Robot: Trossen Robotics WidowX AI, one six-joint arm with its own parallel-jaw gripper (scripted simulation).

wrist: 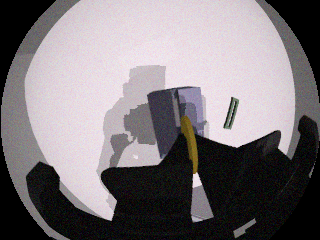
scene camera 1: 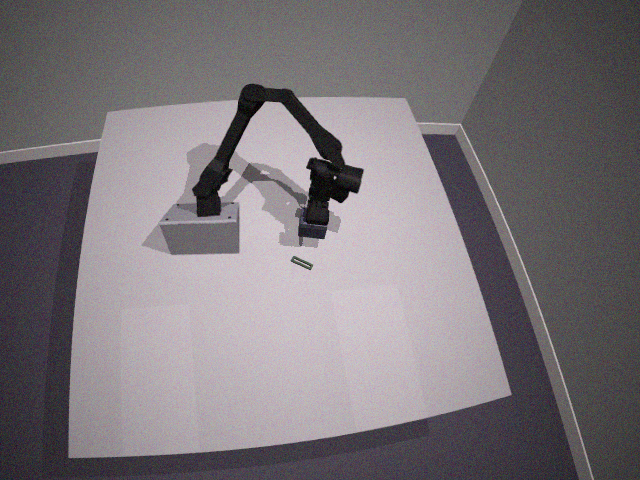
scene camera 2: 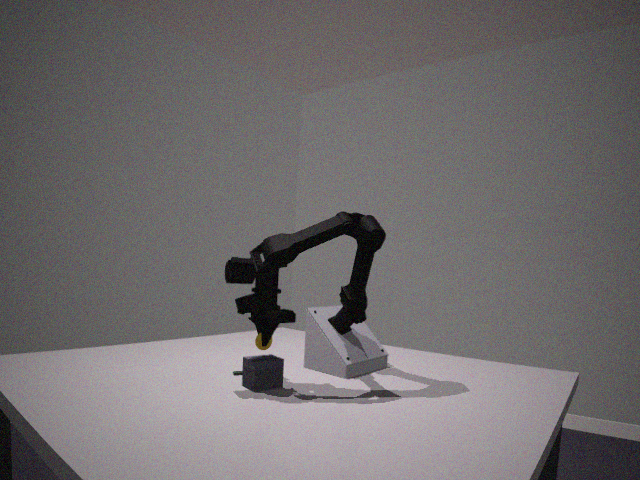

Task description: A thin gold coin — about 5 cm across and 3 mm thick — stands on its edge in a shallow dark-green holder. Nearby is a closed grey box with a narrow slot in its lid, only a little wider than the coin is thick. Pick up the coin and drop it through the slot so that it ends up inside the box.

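Scene:
I see my gripper in the wrist view, and my gripper shows in scene camera 1 (315, 211) too. Scene camera 2 has my gripper as well. On my gripper, (wrist: 252, 175) and (scene camera 2: 255, 316) are the same spot.

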